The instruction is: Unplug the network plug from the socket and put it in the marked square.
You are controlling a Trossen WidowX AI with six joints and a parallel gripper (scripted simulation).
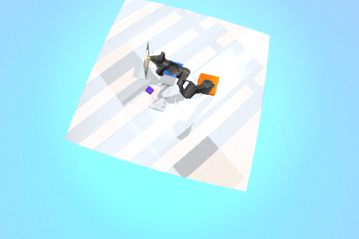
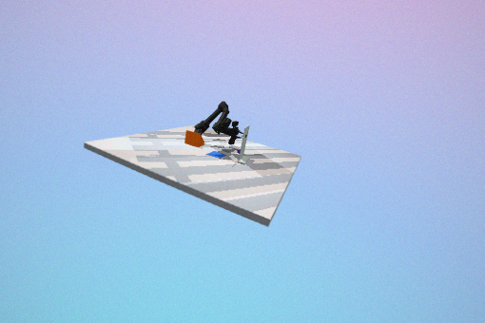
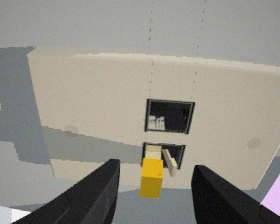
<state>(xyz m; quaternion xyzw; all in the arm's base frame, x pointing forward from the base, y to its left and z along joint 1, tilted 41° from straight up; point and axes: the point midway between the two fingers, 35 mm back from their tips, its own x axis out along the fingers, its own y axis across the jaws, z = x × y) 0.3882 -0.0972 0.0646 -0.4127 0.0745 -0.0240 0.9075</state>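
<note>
The blue marked square is 19 cm below my gripper tip, 16 cm behind it and 5 cm to the right of it. Also, from my gripper tip: yellow network plug: 1 cm ahead; purple cube: 18 cm below, 16 cm to the left, 4 cm behind; cream panel: 7 cm below, 3 cm ahead, 1 cm to the left.
</note>
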